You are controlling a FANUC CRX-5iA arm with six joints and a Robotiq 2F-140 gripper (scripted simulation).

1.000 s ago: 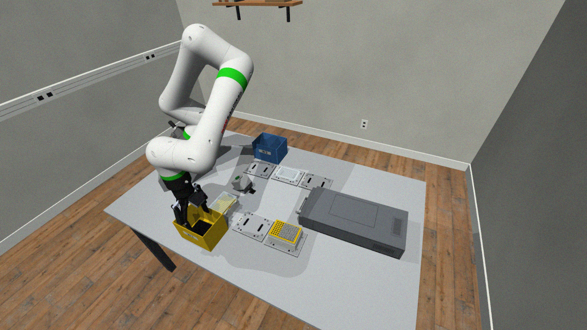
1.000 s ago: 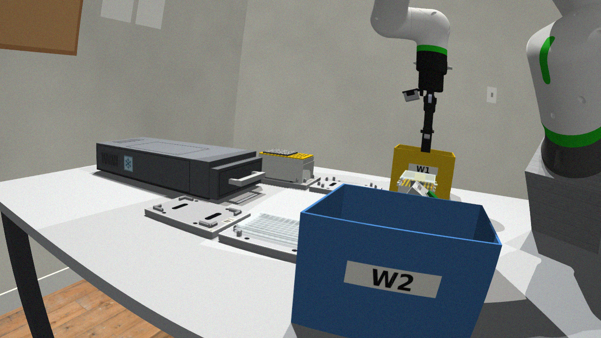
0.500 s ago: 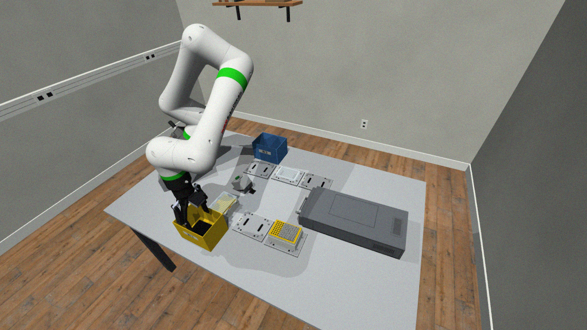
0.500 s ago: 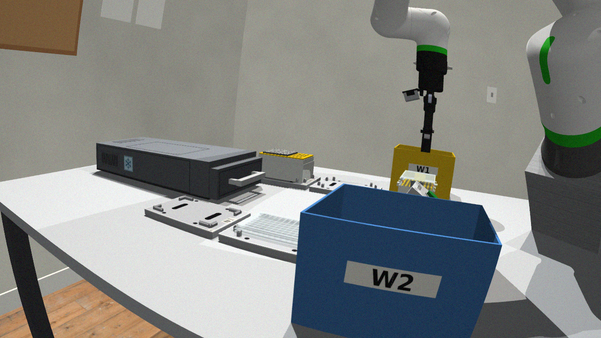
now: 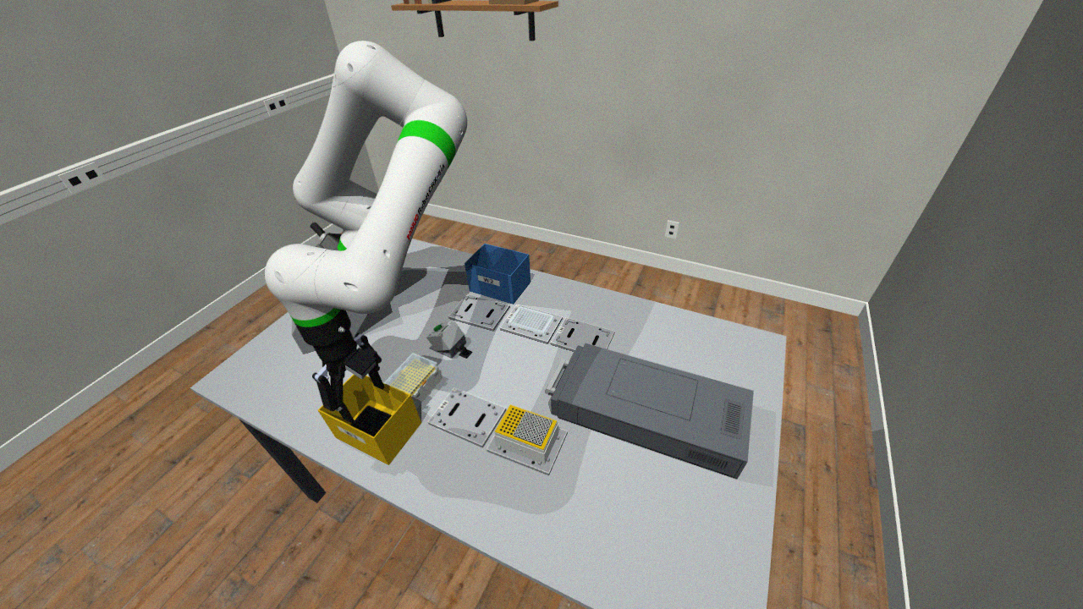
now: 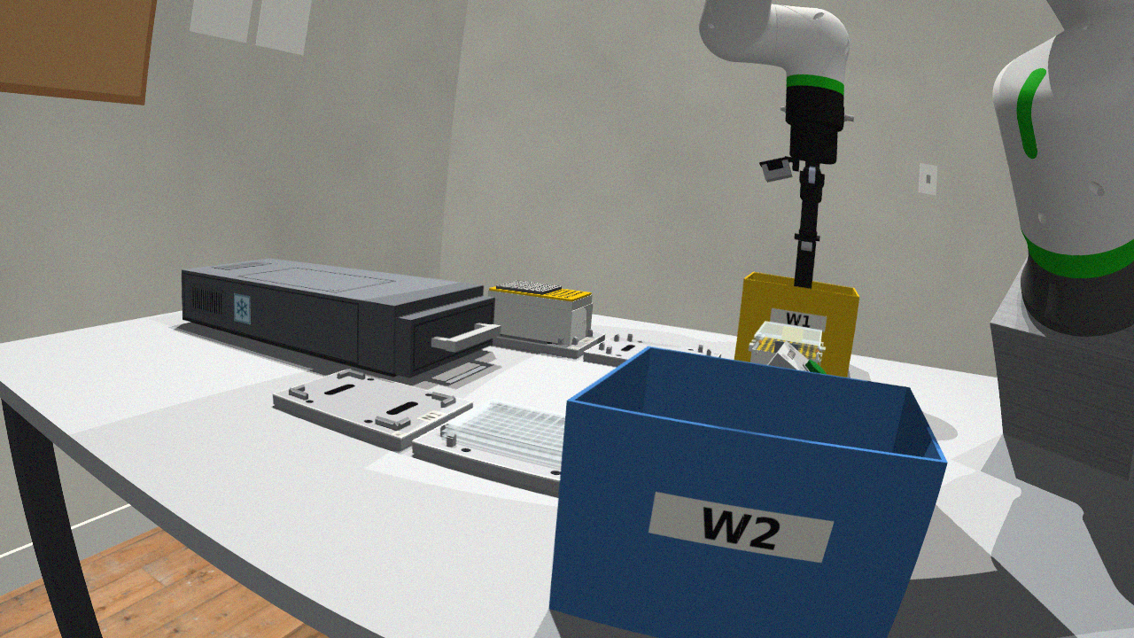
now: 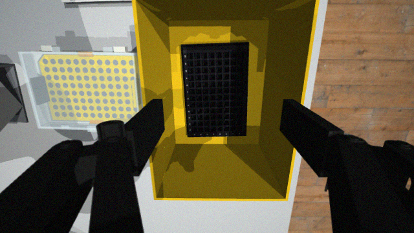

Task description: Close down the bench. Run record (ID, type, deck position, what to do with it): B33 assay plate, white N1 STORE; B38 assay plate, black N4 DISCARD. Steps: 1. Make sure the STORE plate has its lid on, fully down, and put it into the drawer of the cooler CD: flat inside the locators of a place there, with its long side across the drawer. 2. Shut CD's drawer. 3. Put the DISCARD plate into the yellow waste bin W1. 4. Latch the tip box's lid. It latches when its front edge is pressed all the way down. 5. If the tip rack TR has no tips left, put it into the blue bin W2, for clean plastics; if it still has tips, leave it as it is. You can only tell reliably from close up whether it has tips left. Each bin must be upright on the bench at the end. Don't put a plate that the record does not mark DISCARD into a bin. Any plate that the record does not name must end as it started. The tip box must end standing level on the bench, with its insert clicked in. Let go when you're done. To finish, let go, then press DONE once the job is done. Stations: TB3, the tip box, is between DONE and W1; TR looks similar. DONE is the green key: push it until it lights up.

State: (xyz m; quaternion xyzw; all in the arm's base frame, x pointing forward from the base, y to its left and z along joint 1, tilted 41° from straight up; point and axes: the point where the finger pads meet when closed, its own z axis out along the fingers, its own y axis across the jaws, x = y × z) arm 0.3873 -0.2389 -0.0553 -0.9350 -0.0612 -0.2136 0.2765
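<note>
Now: the DONE key box 31 cm to the left of my hand, 9 cm below it and 9 cm behind it. Also, from my hand: black assay plate: 13 cm below, 1 cm behind; then yellow bin W1: 10 cm below; then tip rack TR: 31 cm ahead, 21 cm to the left, 9 cm below.
</note>
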